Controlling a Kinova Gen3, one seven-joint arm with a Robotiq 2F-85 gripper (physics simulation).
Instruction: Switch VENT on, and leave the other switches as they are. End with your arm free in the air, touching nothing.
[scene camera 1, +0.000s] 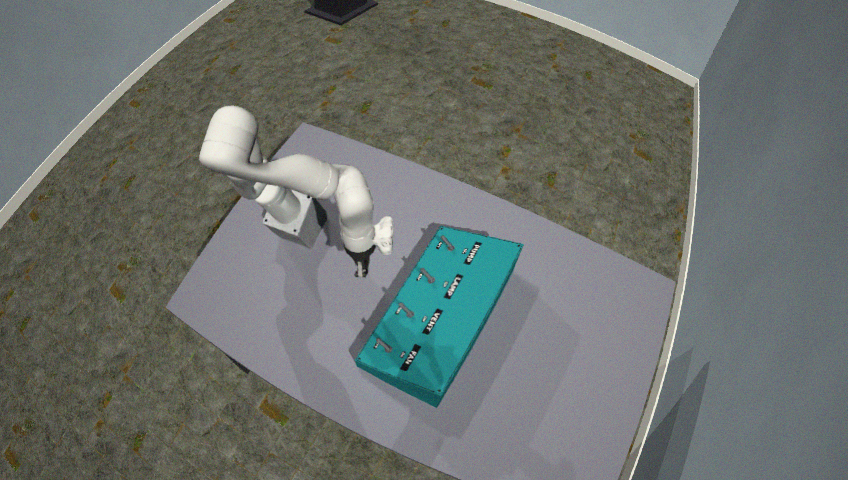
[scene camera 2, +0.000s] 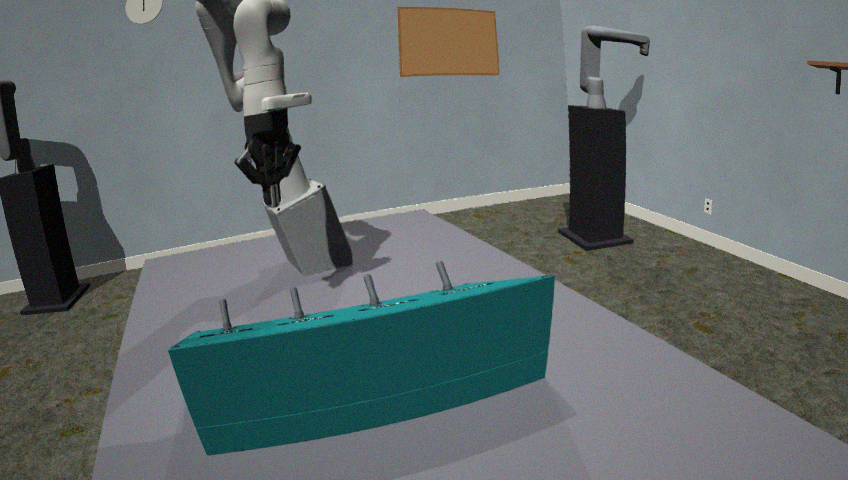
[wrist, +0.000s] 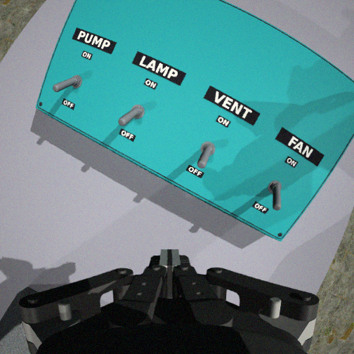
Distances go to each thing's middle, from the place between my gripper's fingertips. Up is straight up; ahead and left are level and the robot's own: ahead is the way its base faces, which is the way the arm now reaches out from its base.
The teal switch panel (scene camera 2: 307, 377) is 180 mm ahead of my hand, 150 mm below it and 100 mm to the left of it.
